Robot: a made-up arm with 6 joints. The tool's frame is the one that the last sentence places. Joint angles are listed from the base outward.
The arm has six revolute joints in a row. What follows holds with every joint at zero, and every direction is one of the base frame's. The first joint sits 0.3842 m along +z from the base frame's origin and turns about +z. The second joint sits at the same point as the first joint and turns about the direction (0, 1, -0.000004). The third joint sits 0.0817 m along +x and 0.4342 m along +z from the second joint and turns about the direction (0, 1, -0.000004). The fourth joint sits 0.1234 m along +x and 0.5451 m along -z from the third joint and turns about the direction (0, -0.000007, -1). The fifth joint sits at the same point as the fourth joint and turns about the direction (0, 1, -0.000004). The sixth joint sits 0.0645 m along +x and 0.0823 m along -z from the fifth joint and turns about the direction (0, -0.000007, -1). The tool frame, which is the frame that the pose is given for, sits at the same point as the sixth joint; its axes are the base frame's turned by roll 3.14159, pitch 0 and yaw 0 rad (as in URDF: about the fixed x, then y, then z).
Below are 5 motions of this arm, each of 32 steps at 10 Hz.
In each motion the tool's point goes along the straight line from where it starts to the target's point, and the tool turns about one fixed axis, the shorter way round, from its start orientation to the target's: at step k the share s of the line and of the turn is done. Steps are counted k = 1, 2, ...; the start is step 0. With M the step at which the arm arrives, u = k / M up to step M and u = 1 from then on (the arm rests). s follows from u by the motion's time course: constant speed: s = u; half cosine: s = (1 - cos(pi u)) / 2; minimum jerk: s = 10 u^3 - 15 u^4 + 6 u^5.
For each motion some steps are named. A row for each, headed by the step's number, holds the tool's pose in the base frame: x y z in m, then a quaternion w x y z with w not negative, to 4 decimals.
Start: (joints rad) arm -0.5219 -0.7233 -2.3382 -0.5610 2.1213 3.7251
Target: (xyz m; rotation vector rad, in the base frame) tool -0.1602 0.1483 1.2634 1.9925 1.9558 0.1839
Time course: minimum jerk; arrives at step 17
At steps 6, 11, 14, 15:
6: -0.2023 0.0813 1.3078 0.3788 0.6703 0.6324 -0.0848
11: -0.1735 0.1272 1.2774 0.2385 0.6970 0.6760 0.0176
14: -0.1625 0.1447 1.2658 0.1827 0.7012 0.6869 0.0566
15: -0.1610 0.1471 1.2642 0.1748 0.7015 0.6881 0.0621

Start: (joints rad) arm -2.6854 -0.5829 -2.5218 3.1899 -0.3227 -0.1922
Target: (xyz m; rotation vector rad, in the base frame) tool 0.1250 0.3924 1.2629 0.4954 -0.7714 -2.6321
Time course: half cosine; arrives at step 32
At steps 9, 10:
9: 0.1599 0.1352 1.3711 0.1588 0.1710 -0.0012 -0.9724
10: 0.1582 0.1476 1.3659 0.1599 0.1715 -0.0145 -0.9720

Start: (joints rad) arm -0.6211 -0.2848 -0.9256 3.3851 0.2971 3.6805
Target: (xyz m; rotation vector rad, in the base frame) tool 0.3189 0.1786 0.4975 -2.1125 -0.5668 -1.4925
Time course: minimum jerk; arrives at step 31
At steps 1, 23, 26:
1: 0.4838 -0.3349 0.6785 0.0257 -0.5458 0.4876 -0.6810
23: 0.3374 0.1210 0.5178 0.2252 -0.7711 -0.1277 -0.5817
26: 0.3243 0.1619 0.5034 0.2390 -0.7735 -0.1846 -0.5572

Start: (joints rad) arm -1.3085 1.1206 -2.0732 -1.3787 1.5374 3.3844
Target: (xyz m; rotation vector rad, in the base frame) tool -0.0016 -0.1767 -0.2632 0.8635 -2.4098 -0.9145
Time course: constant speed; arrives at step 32
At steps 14, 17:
14: 0.1007 -0.6256 0.0158 0.4355 -0.0811 -0.8916 0.0938
17: 0.0837 -0.5508 -0.0307 0.4079 -0.0138 -0.9127 0.0213

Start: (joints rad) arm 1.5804 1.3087 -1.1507 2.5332 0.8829 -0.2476
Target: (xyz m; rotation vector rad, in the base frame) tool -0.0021 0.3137 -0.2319 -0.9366 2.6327 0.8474
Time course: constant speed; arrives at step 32
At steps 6, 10, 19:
6: -0.0146 0.4478 -0.2415 0.1698 -0.7968 0.4730 0.3355
10: -0.0127 0.4272 -0.2400 0.1650 -0.7410 0.5566 0.3375
19: -0.0084 0.3808 -0.2367 0.1480 -0.5890 0.7229 0.3294

